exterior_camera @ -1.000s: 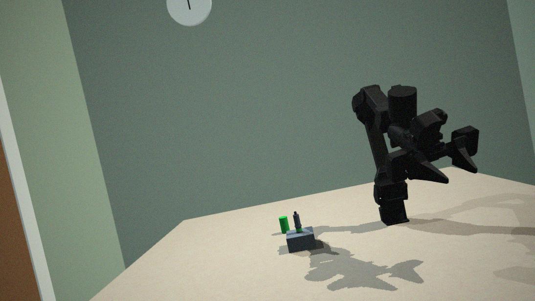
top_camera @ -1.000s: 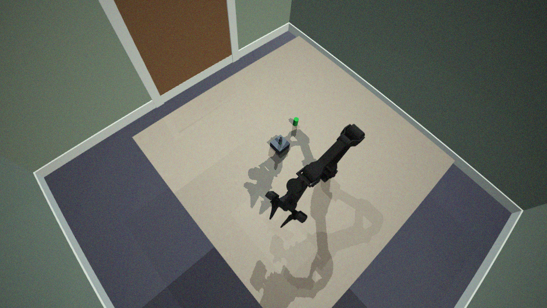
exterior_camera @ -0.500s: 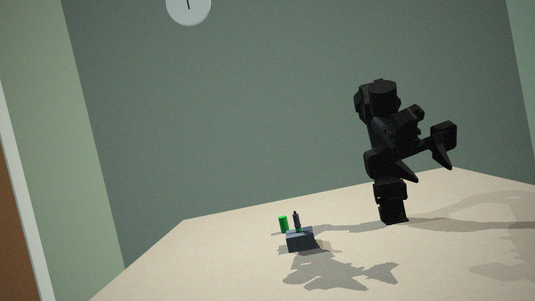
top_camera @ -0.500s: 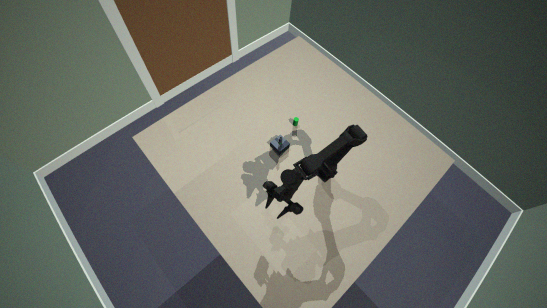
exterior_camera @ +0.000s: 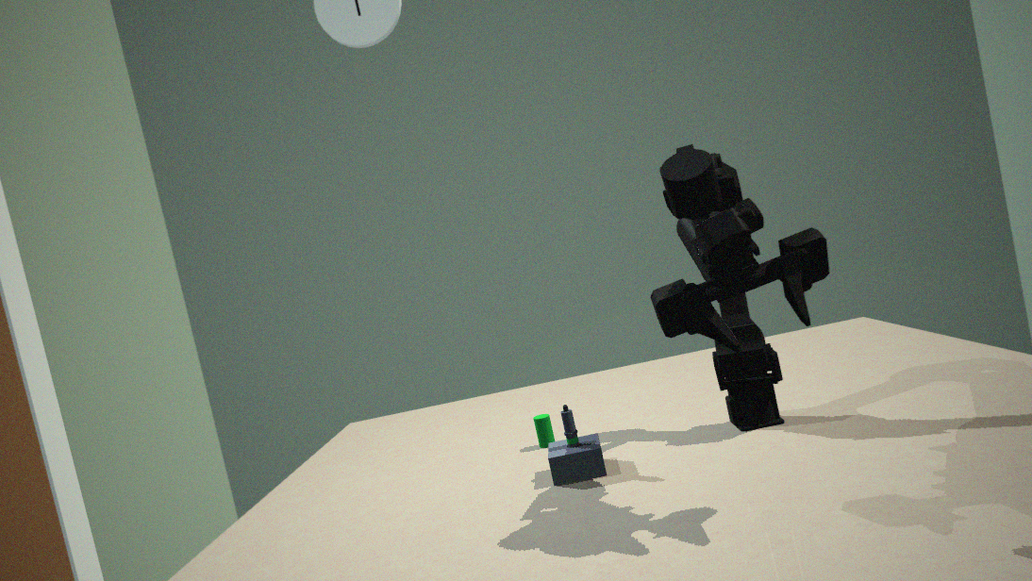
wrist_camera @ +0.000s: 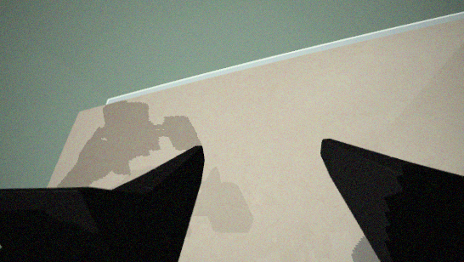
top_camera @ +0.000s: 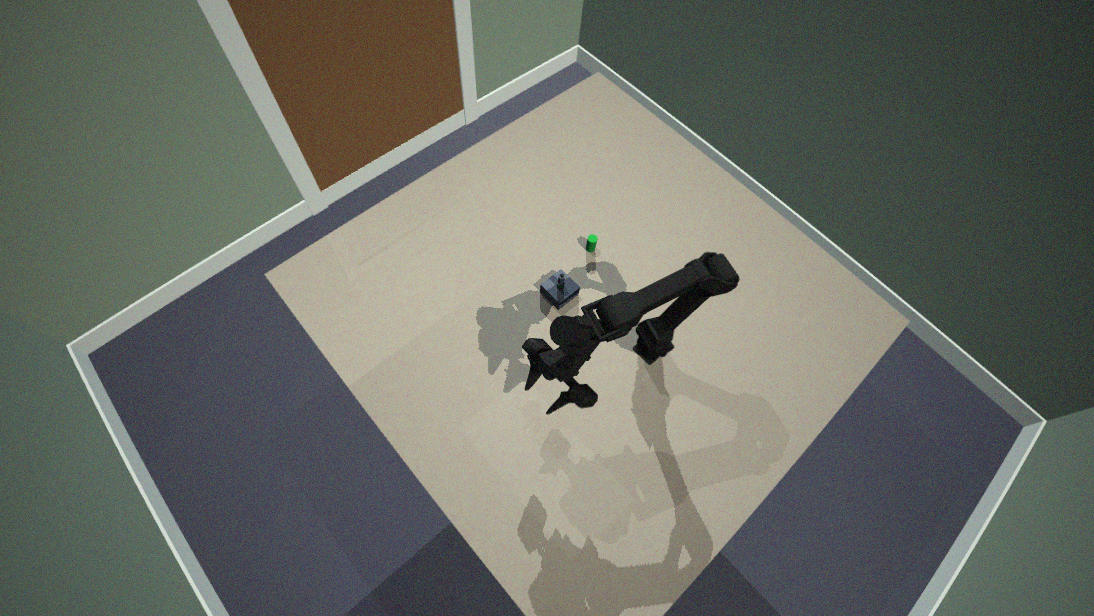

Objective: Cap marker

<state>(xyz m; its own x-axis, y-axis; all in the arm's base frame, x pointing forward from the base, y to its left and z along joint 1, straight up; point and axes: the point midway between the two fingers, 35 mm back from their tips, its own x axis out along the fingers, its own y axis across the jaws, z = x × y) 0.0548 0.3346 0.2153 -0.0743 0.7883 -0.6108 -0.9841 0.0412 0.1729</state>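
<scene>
The green cap lies 28 cm ahead of my gripper tip, 46 cm to the right of it and 17 cm below it. Also, from my gripper tip: holder block: 23 cm ahead, 29 cm to the right, 17 cm below.
</scene>
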